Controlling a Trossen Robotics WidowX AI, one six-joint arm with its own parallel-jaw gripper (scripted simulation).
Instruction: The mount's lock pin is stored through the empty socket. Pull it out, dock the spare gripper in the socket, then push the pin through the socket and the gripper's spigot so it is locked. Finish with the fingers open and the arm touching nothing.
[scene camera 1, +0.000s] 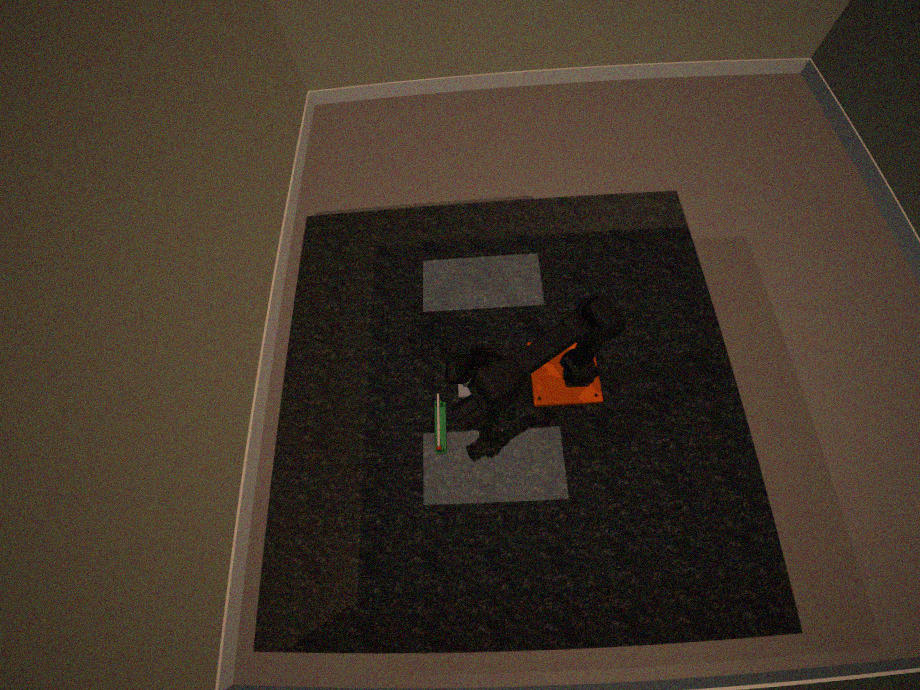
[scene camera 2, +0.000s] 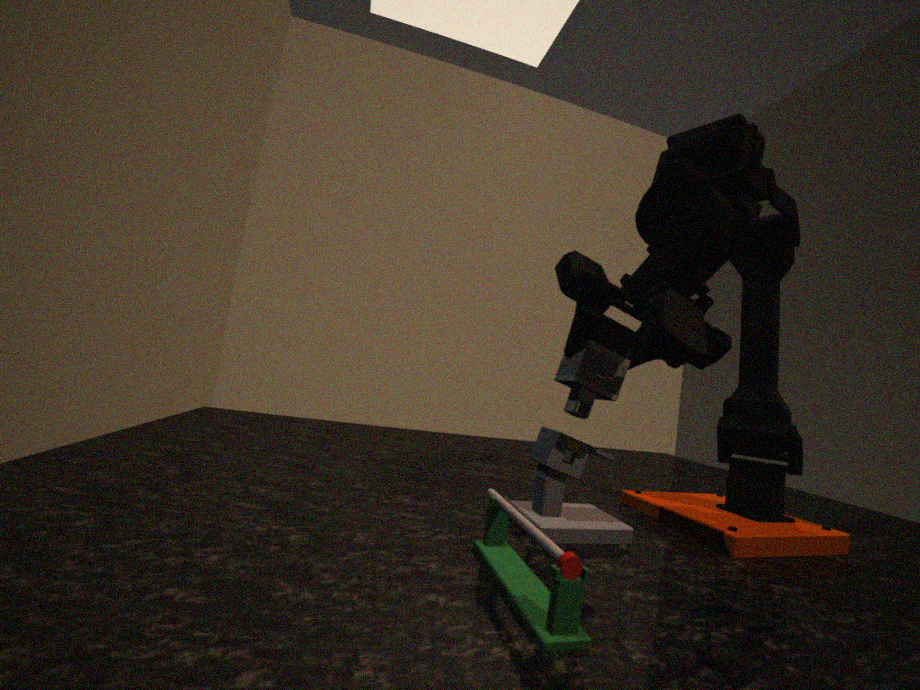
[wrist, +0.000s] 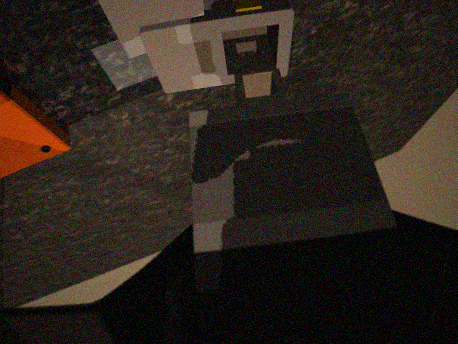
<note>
My gripper (scene camera 2: 586, 364) carries a spare gripper (scene camera 2: 596, 370). Also in view: a lock pin (scene camera 2: 571, 566), a green rack (scene camera 2: 552, 617) and a grey socket (wrist: 188, 52).
The spare gripper is seen too in the wrist view (wrist: 292, 229). My gripper is seen too in the wrist view (wrist: 276, 217). The wrist view does not show the lock pin: it is out of frame.
</note>
